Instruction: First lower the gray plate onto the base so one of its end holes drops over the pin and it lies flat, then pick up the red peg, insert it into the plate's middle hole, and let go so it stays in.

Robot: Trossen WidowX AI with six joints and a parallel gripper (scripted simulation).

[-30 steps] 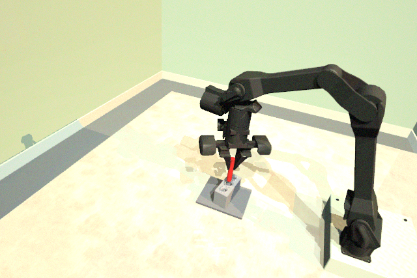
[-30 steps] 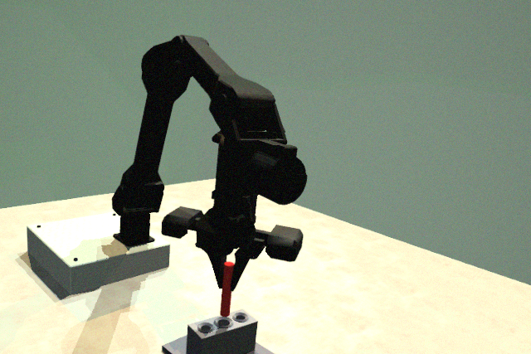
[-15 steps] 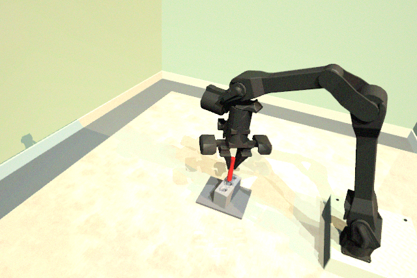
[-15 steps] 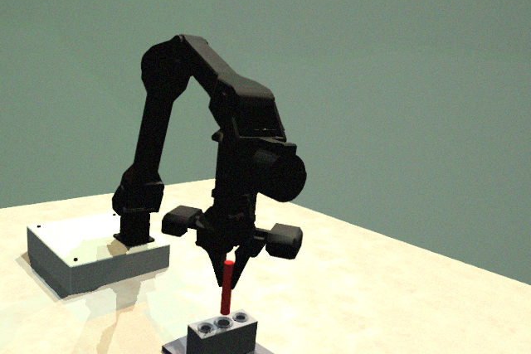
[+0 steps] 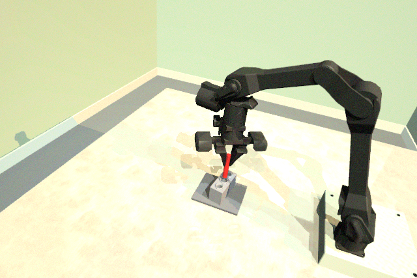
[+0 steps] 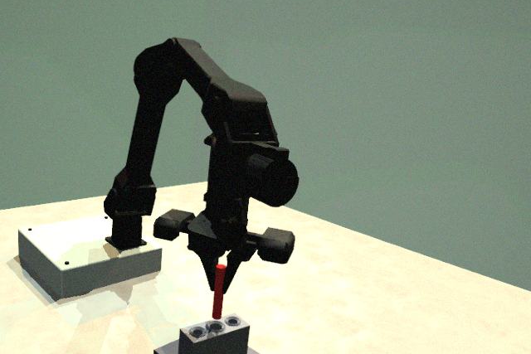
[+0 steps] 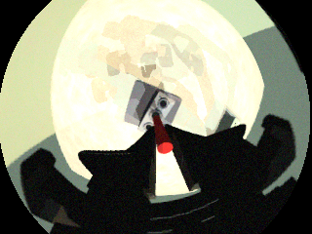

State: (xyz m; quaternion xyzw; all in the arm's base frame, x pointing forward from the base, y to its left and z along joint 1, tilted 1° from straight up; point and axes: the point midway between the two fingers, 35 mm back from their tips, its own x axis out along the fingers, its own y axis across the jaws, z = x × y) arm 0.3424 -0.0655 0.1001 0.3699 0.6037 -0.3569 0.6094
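Now: gripper tip right at the red peg. Round my gripper tip: dark base 11 cm below, 2 cm to the left; then gray plate 7 cm below.
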